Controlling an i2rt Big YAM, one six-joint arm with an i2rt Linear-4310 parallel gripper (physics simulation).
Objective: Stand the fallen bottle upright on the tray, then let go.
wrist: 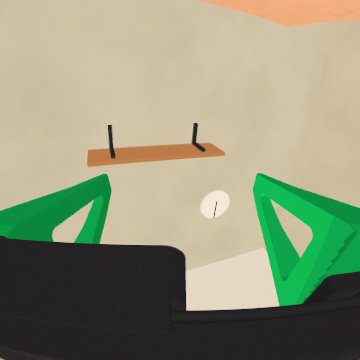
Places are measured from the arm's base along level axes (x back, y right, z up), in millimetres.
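Where they show: gripper, fingertip midpoint: (181,181).
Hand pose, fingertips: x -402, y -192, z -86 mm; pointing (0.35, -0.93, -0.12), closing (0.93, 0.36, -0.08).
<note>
After its pixels a point has its place.
My gripper (181,181) {y -192, x -402, z -86 mm} is open, with its two green fingers wide apart and no object between them. Its black body covers the bottom of the wrist view. The bottle does not show in this view, and neither does the tray, so where the gripper is relative to them cannot be told.
A beige wall fills the background. It bears a brown shelf (150,154) with two black brackets, and a round white disc (211,200) with a thin dark line. A pale panel (230,285) shows low between the fingers. An orange surface (290,10) {y -593, x 65, z -363 mm} crosses the top right corner.
</note>
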